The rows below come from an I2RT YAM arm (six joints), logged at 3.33 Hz.
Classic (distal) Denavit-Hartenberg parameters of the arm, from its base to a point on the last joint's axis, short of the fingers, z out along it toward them. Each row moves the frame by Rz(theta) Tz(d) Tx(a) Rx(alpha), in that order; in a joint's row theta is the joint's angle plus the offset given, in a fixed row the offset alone. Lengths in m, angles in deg.
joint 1: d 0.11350  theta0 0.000  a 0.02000  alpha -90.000
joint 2: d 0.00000  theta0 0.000  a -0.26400  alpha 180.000
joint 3: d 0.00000  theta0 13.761  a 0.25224  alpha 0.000
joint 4: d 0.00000  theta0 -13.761  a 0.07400  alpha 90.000
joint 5: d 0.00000  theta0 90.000  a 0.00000  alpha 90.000
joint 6: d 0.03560  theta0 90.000  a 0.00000  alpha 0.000
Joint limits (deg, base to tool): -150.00..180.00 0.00..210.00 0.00..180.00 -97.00..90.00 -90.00..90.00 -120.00..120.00
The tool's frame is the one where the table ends.
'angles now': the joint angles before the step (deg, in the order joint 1, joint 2, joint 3, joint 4, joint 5, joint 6). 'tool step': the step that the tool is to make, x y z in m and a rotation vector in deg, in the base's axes. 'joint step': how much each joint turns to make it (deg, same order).
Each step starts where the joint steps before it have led.
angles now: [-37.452 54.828 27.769 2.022 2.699 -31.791]
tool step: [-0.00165 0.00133 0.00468 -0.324 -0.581 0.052]
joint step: [-0.001 -1.092 0.416 -0.853 -0.088 0.065]
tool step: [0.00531 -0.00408 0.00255 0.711 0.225 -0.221]
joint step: [0.001 2.010 1.616 -0.239 0.023 0.482]
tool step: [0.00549 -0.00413 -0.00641 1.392 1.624 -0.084]
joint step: [0.022 2.842 0.547 0.152 0.044 0.153]
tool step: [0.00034 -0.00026 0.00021 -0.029 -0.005 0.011]
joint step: [0.000 0.110 0.088 0.044 -0.001 -0.023]
